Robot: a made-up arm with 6 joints. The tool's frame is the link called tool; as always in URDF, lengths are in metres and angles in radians. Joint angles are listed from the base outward. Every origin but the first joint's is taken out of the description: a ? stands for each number. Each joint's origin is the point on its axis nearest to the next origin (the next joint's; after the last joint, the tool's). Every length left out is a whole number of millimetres.
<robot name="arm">
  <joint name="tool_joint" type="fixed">
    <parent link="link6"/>
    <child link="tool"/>
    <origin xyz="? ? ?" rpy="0 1.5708 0"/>
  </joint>
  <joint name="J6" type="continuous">
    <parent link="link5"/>
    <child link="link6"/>
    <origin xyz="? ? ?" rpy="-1.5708 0 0"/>
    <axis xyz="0 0 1"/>
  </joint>
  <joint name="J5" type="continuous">
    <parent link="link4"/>
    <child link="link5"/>
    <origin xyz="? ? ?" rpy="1.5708 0 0"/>
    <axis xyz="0 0 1"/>
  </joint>
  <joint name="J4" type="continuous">
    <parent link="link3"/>
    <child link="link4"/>
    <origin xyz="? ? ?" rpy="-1.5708 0 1.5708"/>
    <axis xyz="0 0 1"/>
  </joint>
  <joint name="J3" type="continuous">
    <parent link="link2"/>
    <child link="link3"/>
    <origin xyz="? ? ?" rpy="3.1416 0 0"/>
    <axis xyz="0 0 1"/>
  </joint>
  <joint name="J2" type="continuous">
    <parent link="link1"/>
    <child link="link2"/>
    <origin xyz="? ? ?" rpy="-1.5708 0 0"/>
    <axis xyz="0 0 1"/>
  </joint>
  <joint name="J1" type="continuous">
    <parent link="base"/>
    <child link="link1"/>
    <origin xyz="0 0 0.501"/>
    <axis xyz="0 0 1"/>
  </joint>
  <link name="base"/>
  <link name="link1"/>
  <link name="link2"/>
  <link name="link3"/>
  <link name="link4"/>
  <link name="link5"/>
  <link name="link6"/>
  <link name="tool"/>
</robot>
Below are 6 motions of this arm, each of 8 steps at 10 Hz.
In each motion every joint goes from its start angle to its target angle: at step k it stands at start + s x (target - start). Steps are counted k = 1, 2, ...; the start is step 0. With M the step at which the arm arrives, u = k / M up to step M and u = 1 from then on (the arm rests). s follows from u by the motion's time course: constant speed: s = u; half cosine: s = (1 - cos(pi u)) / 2; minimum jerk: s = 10 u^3 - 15 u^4 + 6 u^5.
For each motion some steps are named. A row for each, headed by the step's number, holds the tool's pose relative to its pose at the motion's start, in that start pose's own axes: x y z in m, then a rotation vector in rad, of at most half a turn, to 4 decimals.
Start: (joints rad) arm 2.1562 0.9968 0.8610 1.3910 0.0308 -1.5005
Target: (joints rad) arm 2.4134 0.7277 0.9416 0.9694 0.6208 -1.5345
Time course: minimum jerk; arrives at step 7
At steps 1, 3, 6, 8:
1: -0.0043 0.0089 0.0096 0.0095 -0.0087 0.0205
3: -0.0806 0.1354 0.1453 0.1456 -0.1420 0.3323
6: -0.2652 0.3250 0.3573 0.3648 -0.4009 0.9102
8: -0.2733 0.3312 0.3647 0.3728 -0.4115 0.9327

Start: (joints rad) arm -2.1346 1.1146 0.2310 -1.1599 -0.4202 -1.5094
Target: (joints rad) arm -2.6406 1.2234 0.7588 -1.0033 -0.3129 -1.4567
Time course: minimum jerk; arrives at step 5
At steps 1, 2, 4, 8:
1: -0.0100 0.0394 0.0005 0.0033 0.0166 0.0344
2: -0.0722 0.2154 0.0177 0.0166 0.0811 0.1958
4: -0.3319 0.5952 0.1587 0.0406 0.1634 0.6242
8: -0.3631 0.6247 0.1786 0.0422 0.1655 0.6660

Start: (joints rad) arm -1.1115 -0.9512 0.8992 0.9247 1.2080 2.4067
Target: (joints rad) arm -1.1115 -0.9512 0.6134 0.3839 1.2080 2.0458
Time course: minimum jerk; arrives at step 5
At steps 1, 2, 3, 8:
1: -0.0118 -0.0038 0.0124 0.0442 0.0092 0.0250
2: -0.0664 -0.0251 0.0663 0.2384 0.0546 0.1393
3: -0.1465 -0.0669 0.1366 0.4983 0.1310 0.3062
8: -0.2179 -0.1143 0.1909 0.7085 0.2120 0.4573

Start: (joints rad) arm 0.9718 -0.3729 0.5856 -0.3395 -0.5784 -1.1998
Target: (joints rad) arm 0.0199 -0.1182 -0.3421 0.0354 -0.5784 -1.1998
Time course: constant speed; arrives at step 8
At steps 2, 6, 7, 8:
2: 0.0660 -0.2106 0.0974 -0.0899 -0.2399 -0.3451
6: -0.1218 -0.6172 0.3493 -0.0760 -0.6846 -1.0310
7: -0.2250 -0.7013 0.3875 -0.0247 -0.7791 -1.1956
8: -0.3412 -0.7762 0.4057 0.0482 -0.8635 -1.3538

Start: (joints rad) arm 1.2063 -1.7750 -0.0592 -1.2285 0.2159 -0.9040
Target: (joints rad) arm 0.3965 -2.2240 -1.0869 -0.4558 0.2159 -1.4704
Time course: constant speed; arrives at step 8
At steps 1, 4, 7, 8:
1: -0.0733 -0.0661 -0.0115 -0.1353 0.0069 -0.0416
4: -0.2962 -0.2341 0.0256 -0.5427 0.0093 -0.1635
7: -0.5077 -0.3328 0.1435 -0.9461 -0.0273 -0.2828
8: -0.5731 -0.3469 0.1942 -1.0781 -0.0510 -0.3217

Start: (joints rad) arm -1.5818 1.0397 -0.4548 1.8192 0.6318 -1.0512
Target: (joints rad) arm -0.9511 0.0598 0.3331 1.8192 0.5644 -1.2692
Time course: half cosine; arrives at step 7
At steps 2, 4, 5, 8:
2: -0.1352 0.0786 0.2730 -0.2458 -0.1429 -0.1536
4: -0.5420 0.5921 0.7014 -0.7693 -0.5963 -0.3696
5: -0.7778 0.9227 0.7262 -0.9865 -0.8709 -0.4037
8: -1.0151 1.2165 0.6201 -1.1612 -1.1598 -0.3935

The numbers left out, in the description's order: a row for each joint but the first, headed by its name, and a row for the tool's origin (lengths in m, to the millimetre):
tool: 0 0 0
J6: 0 0 0
J5: 0 -0.163 0
J4: 0.833 0 0
J3: 0 -0.834 0
J2: 0 0 0

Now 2 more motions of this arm.
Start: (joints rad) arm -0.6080 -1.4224 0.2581 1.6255 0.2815 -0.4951
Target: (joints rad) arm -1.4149 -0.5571 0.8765 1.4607 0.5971 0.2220
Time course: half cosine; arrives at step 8
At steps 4, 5, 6, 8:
4: 0.4060 0.3886 0.0564 -0.6140 -0.0993 0.2743
5: 0.5139 0.5525 -0.0020 -0.8381 -0.1448 0.3780
6: 0.5807 0.6802 -0.0849 -1.0225 -0.1871 0.4662
8: 0.6209 0.7788 -0.1827 -1.1841 -0.2285 0.5461

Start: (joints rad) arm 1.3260 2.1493 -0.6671 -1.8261 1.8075 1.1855
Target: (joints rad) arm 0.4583 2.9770 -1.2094 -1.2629 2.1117 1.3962
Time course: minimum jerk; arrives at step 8
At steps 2, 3, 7, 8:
2: 0.0056 -0.0044 -0.0790 -0.1655 -0.0608 0.0471
3: 0.0096 -0.0412 -0.1976 -0.4202 -0.1843 0.1600
7: 0.1276 -0.3322 -0.4138 -1.0521 -0.9374 0.9813
8: 0.1330 -0.3367 -0.4138 -1.0564 -0.9577 1.0045

